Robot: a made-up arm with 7 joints. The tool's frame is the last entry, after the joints. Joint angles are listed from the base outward. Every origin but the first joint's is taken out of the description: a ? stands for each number. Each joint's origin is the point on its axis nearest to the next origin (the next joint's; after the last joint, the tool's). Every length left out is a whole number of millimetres.
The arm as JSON. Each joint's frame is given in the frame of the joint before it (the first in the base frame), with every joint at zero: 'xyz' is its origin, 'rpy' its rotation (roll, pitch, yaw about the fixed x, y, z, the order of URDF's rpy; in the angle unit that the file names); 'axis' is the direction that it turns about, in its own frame. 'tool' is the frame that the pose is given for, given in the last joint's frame.
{
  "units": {
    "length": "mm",
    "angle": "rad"
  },
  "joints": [
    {
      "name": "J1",
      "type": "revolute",
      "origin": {
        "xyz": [
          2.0,
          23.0,
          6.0
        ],
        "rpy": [
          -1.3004,
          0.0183,
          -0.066
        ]
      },
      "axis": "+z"
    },
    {
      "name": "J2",
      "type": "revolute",
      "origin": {
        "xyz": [
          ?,
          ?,
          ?
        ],
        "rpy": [
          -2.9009,
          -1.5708,
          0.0
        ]
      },
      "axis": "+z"
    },
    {
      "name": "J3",
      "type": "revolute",
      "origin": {
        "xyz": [
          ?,
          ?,
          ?
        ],
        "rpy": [
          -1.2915,
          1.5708,
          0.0
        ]
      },
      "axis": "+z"
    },
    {
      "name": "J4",
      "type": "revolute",
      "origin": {
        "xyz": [
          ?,
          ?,
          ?
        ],
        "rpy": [
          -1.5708,
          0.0,
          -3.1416
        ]
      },
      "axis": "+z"
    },
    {
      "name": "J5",
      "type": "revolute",
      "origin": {
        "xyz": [
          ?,
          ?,
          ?
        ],
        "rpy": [
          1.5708,
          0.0,
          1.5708
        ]
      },
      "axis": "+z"
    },
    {
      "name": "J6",
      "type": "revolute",
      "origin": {
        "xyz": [
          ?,
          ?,
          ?
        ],
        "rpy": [
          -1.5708,
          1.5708,
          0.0
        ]
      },
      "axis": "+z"
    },
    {
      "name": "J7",
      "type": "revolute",
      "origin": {
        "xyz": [
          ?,
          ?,
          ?
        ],
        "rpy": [
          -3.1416,
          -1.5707,
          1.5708
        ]
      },
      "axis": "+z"
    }
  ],
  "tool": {
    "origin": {
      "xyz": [
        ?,
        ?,
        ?
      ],
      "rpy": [
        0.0,
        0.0,
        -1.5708
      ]
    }
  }
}
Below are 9 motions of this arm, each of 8 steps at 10 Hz.
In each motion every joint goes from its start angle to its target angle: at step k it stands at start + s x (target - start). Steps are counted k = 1, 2, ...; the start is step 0. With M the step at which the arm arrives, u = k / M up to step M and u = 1 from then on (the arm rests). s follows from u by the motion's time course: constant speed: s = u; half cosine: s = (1 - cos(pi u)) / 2; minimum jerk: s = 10 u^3 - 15 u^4 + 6 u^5.
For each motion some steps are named. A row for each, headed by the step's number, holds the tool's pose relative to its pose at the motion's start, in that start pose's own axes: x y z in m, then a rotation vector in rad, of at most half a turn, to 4 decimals.
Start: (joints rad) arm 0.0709 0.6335 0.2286 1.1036 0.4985 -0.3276 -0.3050
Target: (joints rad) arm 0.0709 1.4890 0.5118 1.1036 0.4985 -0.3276 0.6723
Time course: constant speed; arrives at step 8
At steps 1, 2, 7, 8:
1: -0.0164 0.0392 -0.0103 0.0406 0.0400 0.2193
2: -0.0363 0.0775 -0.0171 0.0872 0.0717 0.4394
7: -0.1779 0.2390 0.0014 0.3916 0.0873 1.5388
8: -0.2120 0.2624 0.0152 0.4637 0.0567 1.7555

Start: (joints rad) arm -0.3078 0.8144 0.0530 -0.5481 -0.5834 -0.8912 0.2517
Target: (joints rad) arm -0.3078 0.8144 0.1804 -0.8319 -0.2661 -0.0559 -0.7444
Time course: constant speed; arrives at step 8
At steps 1, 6, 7, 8:
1: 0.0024 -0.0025 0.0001 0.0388 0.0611 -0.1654
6: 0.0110 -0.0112 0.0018 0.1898 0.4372 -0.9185
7: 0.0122 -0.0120 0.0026 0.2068 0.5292 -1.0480
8: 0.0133 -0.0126 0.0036 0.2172 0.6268 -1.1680

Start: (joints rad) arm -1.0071 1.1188 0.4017 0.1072 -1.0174 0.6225 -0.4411
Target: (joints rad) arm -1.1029 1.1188 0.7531 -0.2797 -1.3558 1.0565 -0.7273
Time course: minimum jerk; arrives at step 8
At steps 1, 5, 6, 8:
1: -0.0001 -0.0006 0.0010 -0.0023 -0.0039 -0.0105
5: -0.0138 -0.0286 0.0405 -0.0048 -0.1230 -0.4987
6: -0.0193 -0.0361 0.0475 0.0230 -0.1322 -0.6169
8: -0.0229 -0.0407 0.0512 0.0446 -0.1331 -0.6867

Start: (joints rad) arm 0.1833 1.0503 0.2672 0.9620 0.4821 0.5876 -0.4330
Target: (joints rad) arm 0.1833 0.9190 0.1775 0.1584 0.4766 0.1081 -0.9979
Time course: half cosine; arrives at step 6
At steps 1, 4, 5, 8:
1: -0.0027 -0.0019 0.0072 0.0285 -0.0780 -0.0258
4: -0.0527 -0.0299 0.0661 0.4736 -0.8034 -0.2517
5: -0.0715 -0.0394 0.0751 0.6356 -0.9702 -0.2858
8: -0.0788 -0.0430 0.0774 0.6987 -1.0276 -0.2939

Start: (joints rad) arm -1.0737 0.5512 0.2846 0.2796 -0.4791 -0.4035 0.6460
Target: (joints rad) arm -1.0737 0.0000 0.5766 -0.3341 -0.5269 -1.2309 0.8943
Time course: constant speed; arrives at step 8
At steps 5, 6, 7, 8:
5: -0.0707 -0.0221 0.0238 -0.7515 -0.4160 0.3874
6: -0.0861 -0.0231 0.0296 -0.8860 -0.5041 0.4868
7: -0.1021 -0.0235 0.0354 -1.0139 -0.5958 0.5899
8: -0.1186 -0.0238 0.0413 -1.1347 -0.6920 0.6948

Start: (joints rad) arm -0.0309 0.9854 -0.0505 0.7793 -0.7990 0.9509 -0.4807
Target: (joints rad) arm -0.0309 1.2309 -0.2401 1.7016 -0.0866 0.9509 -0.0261
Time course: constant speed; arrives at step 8
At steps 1, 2, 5, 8:
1: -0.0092 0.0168 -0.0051 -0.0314 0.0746 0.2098
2: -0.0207 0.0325 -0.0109 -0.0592 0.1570 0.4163
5: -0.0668 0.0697 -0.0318 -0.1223 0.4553 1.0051
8: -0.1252 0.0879 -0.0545 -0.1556 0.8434 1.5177

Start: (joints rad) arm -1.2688 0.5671 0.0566 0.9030 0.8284 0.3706 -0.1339
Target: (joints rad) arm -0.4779 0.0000 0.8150 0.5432 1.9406 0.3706 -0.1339
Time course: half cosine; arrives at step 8
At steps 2, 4, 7, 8:
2: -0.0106 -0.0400 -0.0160 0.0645 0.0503 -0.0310
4: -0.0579 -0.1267 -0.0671 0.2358 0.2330 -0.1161
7: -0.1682 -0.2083 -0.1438 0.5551 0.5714 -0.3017
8: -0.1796 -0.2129 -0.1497 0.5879 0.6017 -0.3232

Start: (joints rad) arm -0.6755 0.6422 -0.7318 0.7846 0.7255 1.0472 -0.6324
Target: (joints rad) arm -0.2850 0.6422 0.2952 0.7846 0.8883 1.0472 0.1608
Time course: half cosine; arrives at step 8
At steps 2, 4, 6, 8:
2: 0.0097 -0.0073 -0.0140 -0.0969 0.0299 0.0484
4: 0.0327 -0.0290 -0.0549 -0.3098 0.1793 0.1744
6: 0.0514 -0.0574 -0.1052 -0.4668 0.4258 0.3095
8: 0.0567 -0.0711 -0.1282 -0.5090 0.5513 0.3663

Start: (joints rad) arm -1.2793 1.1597 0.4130 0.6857 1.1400 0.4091 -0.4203
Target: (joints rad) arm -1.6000 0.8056 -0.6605 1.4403 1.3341 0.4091 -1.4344
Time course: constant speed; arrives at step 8
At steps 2, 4, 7, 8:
2: -0.0019 -0.0430 0.0417 0.2498 -0.0101 -0.4176
4: -0.0126 -0.0794 0.0782 0.5302 0.0529 -0.7636
7: -0.0360 -0.1152 0.1216 0.9476 0.3258 -1.1080
8: -0.0439 -0.1211 0.1336 1.0632 0.4680 -1.1689

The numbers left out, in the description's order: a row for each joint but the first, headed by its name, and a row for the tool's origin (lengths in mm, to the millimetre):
J2: -2.0 8.0 0.0
J3: -65.0 -261.0 0.0
J4: -23.0 -1.0 0.0
J5: 96.0 6.0 0.0
J6: 0.0 0.0 0.0
J7: -33.0 0.0 0.0
tool: 0.0 0.0 0.0

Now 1 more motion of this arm.
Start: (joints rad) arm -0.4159 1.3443 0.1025 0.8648 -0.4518 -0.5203 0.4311
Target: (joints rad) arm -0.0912 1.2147 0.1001 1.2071 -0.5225 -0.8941 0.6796
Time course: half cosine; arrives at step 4
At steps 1, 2, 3, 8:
1: -0.0118 0.0026 -0.0120 0.0212 0.0232 0.0287
2: -0.0425 0.0135 -0.0382 0.0845 0.0714 0.1004
3: -0.0755 0.0306 -0.0592 0.1636 0.1057 0.1724
8: -0.0896 0.0393 -0.0662 0.2006 0.1153 0.2016

